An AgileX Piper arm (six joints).
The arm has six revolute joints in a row. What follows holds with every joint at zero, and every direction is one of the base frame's.
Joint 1 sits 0.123 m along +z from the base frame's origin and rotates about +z.
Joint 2 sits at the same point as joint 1 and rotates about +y.
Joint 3 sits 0.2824 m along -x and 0.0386 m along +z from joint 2 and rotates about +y.
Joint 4 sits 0.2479 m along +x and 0.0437 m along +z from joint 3 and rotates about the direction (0.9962, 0, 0.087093).
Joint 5 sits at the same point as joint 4 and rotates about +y.
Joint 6 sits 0.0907 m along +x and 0.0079 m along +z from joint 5 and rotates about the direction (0.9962, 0, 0.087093).
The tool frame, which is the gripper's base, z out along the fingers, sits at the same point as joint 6; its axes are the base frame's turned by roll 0, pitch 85.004 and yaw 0 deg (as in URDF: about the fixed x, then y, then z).
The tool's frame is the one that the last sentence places.
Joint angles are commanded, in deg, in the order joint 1, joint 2, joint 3, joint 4, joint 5, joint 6. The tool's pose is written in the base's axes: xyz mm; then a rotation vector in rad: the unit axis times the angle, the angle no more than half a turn. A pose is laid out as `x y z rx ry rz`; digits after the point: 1 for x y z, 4 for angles.
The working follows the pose.
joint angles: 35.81 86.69 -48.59 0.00 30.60 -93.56
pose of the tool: 230.8 166.5 206.9 -2.4617 1.1645 -0.3072
Where each joint sits with the arm in this pose, in the base's axes (m; each line is computed from the numbers above, not from the rounded line before):
joint 1: 0.0000 0.0000 0.1230
joint 2: 0.0000 0.0000 0.1230
joint 3: 0.0180 0.0130 0.4072
joint 4: 0.1981 0.1429 0.2886
joint 5: 0.1981 0.1429 0.2886
joint 6: 0.2308 0.1665 0.2069
the tool: 0.2308 0.1665 0.2069

